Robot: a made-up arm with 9 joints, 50 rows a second.
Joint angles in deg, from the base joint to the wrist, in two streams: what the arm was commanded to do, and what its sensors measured. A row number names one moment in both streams.
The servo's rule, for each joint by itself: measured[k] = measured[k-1] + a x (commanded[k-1-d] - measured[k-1]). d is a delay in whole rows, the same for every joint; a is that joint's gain. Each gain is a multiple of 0.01, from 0.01 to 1. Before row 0 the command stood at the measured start. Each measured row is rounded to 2 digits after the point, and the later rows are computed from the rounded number. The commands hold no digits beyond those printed.
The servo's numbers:
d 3
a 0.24 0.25 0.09 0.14 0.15 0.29 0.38 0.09 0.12
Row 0, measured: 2.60 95.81 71.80 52.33 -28.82 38.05 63.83 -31.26 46.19
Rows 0 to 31, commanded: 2.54 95.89 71.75 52.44 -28.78 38.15 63.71 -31.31 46.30; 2.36 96.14 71.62 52.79 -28.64 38.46 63.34 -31.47 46.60; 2.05 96.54 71.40 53.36 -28.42 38.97 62.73 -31.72 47.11; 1.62 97.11 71.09 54.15 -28.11 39.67 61.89 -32.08 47.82; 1.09 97.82 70.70 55.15 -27.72 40.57 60.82 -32.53 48.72; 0.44 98.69 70.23 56.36 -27.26 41.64 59.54 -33.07 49.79; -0.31 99.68 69.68 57.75 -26.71 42.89 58.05 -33.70 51.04; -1.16 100.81 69.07 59.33 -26.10 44.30 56.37 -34.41 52.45; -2.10 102.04 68.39 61.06 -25.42 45.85 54.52 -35.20 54.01; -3.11 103.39 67.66 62.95 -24.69 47.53 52.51 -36.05 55.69; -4.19 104.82 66.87 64.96 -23.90 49.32 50.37 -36.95 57.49; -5.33 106.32 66.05 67.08 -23.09 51.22 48.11 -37.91 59.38; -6.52 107.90 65.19 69.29 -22.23 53.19 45.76 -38.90 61.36; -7.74 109.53 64.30 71.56 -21.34 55.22 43.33 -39.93 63.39; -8.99 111.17 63.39 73.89 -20.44 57.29 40.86 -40.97 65.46; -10.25 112.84 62.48 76.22 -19.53 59.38 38.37 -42.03 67.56; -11.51 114.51 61.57 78.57 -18.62 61.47 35.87 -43.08 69.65; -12.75 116.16 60.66 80.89 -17.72 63.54 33.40 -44.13 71.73; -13.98 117.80 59.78 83.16 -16.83 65.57 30.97 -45.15 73.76; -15.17 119.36 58.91 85.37 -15.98 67.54 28.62 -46.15 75.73; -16.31 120.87 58.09 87.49 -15.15 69.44 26.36 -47.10 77.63; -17.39 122.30 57.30 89.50 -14.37 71.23 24.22 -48.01 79.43; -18.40 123.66 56.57 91.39 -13.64 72.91 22.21 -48.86 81.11; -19.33 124.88 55.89 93.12 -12.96 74.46 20.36 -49.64 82.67; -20.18 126.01 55.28 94.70 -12.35 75.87 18.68 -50.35 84.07; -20.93 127.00 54.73 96.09 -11.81 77.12 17.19 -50.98 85.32; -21.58 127.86 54.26 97.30 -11.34 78.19 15.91 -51.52 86.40; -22.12 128.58 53.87 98.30 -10.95 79.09 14.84 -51.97 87.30; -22.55 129.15 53.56 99.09 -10.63 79.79 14.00 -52.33 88.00; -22.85 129.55 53.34 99.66 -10.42 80.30 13.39 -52.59 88.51; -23.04 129.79 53.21 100.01 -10.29 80.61 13.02 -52.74 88.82; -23.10 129.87 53.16 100.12 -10.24 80.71 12.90 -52.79 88.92
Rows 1 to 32, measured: 2.60 95.81 71.80 52.33 -28.82 38.05 63.83 -31.26 46.19; 2.60 95.81 71.80 52.33 -28.82 38.05 63.83 -31.26 46.19; 2.60 95.81 71.80 52.33 -28.82 38.05 63.83 -31.26 46.19; 2.59 95.83 71.80 52.35 -28.81 38.08 63.78 -31.26 46.20; 2.53 95.91 71.78 52.41 -28.78 38.19 63.61 -31.28 46.25; 2.41 96.07 71.75 52.54 -28.73 38.42 63.28 -31.32 46.35; 2.22 96.33 71.69 52.77 -28.64 38.78 62.75 -31.39 46.53; 1.95 96.70 71.60 53.10 -28.50 39.30 62.02 -31.49 46.79; 1.59 97.20 71.48 53.56 -28.31 39.98 61.08 -31.63 47.15; 1.13 97.82 71.32 54.15 -28.07 40.82 59.93 -31.82 47.62; 0.58 98.57 71.12 54.88 -27.77 41.83 58.58 -32.05 48.20; -0.06 99.44 70.87 55.75 -27.42 43.00 57.04 -32.33 48.90; -0.79 100.43 70.58 56.76 -27.01 44.31 55.32 -32.66 49.71; -1.61 101.53 70.25 57.91 -26.54 45.76 53.44 -33.05 50.64; -2.50 102.73 69.87 59.19 -26.02 47.34 51.41 -33.49 51.69; -3.46 104.02 69.45 60.60 -25.45 49.04 49.26 -33.98 52.85; -4.49 105.40 68.99 62.13 -24.83 50.83 47.01 -34.52 54.11; -5.57 106.84 68.49 63.78 -24.17 52.70 44.67 -35.10 55.47; -6.69 108.34 67.95 65.52 -23.47 54.64 42.28 -35.72 56.92; -7.85 109.88 67.38 67.35 -22.74 56.62 39.84 -36.38 58.45; -9.03 111.45 66.78 69.25 -21.99 58.63 37.39 -37.08 60.04; -10.22 113.04 66.15 71.20 -21.22 60.64 34.95 -37.81 61.69; -11.41 114.62 65.50 73.18 -20.43 62.64 32.54 -38.56 63.37; -12.59 116.18 64.83 75.18 -19.64 64.61 30.19 -39.33 65.08; -13.74 117.71 64.15 77.18 -18.85 66.53 27.92 -40.11 66.80; -14.86 119.20 63.47 79.17 -18.07 68.38 25.75 -40.90 68.52; -15.93 120.62 62.79 81.12 -17.30 70.14 23.70 -41.69 70.22; -16.95 121.97 62.11 83.02 -16.56 71.80 21.79 -42.47 71.88; -17.91 123.23 61.45 84.85 -15.85 73.34 20.04 -43.24 73.49; -18.79 124.39 60.80 86.59 -15.17 74.75 18.47 -43.99 75.04; -19.59 125.44 60.18 88.23 -14.54 76.01 17.09 -44.71 76.51; -20.30 126.37 59.58 89.75 -13.95 77.11 15.92 -45.40 77.89
